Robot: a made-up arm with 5 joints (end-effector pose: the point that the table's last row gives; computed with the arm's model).
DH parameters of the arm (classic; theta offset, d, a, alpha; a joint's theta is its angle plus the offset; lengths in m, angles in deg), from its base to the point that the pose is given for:
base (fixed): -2.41 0 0.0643 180
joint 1: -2.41 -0.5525 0.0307 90
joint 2: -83.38 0 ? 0
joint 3: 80.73 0 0.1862 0
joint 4: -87.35 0.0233 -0.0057 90
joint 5: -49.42 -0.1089 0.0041 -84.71
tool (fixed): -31.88 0.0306 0 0
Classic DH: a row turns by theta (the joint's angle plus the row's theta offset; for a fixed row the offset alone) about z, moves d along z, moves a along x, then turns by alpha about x.
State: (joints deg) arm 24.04 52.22 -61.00 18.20 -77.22
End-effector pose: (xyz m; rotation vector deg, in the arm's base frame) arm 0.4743 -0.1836 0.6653 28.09 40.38 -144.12
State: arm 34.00 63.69 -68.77 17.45 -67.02
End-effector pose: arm 0.4519 -0.2569 0.6244 19.71 32.60 -155.99
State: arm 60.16 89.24 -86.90 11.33 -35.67
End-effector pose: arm 0.3192 -0.4033 0.5375 13.18 -7.33 178.14
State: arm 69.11 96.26 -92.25 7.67 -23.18
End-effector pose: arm 0.2589 -0.4327 0.5174 27.29 2.95 169.50
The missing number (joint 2, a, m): 0.1492
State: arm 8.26 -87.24 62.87 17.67 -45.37
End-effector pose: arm 0.2170 -0.0080 0.6979 15.83 -3.18 -129.41
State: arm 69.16 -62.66 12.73 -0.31 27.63
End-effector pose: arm 0.1397 -0.0603 0.8713 44.92 88.27 108.66
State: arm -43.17 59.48 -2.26 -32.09 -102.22
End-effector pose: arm 0.3402 0.2487 0.4209 -11.08 68.54 -86.16
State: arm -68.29 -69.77 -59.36 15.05 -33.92
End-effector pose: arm -0.0651 -0.2661 0.8454 123.23 6.11 -38.53
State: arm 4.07 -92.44 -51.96 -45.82 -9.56
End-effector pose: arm -0.3070 0.0593 0.6237 -125.43 73.61 0.85
